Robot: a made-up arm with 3 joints. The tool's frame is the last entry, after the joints. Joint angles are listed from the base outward.
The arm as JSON. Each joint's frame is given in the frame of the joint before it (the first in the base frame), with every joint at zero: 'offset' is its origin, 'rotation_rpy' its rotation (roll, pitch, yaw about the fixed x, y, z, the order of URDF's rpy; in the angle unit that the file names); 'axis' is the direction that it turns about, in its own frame. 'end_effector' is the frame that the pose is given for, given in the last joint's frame.
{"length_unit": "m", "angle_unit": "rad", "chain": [
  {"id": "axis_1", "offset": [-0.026, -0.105, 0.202], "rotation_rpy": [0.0, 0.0, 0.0], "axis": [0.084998, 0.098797, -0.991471]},
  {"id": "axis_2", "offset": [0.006, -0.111, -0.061], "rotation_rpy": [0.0, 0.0, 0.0], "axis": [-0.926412, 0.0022, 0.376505]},
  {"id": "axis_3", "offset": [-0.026, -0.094, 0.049], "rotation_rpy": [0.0, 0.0, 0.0], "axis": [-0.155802, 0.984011, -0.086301]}
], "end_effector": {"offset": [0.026, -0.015, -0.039], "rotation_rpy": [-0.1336, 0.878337, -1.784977]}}
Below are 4 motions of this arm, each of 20 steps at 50 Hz.
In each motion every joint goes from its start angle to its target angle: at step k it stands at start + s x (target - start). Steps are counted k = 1, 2, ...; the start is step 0. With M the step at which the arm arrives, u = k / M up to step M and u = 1 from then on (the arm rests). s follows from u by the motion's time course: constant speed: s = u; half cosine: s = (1 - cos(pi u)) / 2; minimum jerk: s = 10 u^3 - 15 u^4 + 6 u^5.
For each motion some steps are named. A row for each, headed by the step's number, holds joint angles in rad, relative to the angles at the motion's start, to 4 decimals.
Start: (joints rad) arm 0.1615 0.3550 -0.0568
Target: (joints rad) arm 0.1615 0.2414 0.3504
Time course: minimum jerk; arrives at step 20
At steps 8, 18, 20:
8: 0.0000 -0.0361 0.1293
18: 0.0000 -0.1126 0.4037
20: 0.0000 -0.1136 0.4072

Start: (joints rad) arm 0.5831 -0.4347 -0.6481
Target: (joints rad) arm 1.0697 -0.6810 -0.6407
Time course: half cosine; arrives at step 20
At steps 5, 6, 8, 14, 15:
5: 0.0713 -0.0361 0.0011
6: 0.1003 -0.0508 0.0015
8: 0.1681 -0.0851 0.0026
14: 0.3863 -0.1955 0.0059
15: 0.4153 -0.2102 0.0063

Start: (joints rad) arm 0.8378 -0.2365 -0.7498
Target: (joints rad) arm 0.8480 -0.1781 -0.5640
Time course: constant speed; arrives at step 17
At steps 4, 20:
4: 0.0024 0.0137 0.0437
20: 0.0102 0.0584 0.1858

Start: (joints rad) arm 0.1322 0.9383 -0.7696
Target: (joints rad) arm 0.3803 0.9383 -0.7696
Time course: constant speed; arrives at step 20
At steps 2, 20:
2: 0.0248 0.0000 0.0000
20: 0.2481 0.0000 0.0000

